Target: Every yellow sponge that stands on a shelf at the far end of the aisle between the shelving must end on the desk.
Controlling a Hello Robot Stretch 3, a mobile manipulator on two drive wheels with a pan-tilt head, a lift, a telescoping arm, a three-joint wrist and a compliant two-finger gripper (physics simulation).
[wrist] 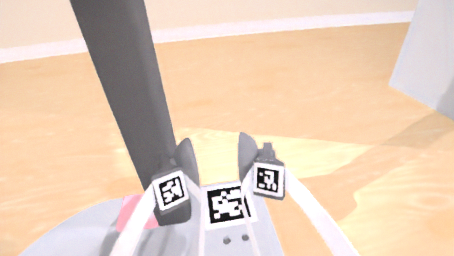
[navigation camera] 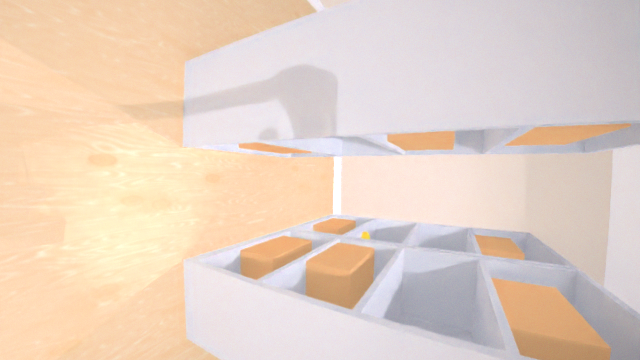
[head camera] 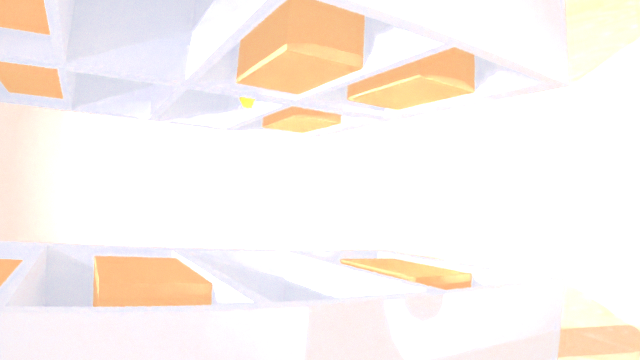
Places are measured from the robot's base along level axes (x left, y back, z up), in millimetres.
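Where they show: gripper, fingertip midpoint: [wrist: 216, 152].
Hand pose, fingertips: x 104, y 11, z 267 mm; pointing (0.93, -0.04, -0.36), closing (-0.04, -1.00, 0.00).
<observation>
After its pixels a point has its place.
A small yellow sponge [head camera: 247, 102] {z 565, x -422, y -2164 mm} [navigation camera: 365, 235] {z 566, x -426, y -2161 mm} shows partly behind a divider, in a compartment of one white shelf unit [head camera: 520, 35] {z 267, x -488, y -788 mm} [navigation camera: 250, 310] {z 503, x -522, y -789 mm}, near an orange box [head camera: 302, 120] {z 270, x -365, y -2110 mm} [navigation camera: 335, 226] {z 289, x -366, y -2095 mm}. Both camera pictures lie on their side. My gripper [wrist: 216, 152] {z 267, x 104, y 10 mm} is open in the wrist view, with its two dark fingertips apart and no object between them. It is over my own grey base, far from the sponge, which does not show in the wrist view. The desk does not show in these views.
A second white shelf unit [head camera: 150, 332] {z 1191, x 247, y -759 mm} [navigation camera: 425, 85] {z 1180, x 341, y -755 mm} stands across the aisle. Both units hold orange boxes. My dark mast [wrist: 122, 85] {z 330, x 116, y 71 mm} stands beside the gripper. A pale panel [wrist: 430, 55] {z 156, x 554, y -746 mm} stands at the right of the wrist view. A wall [navigation camera: 430, 185] {z 1071, x 56, y -2634 mm} closes the far end.
</observation>
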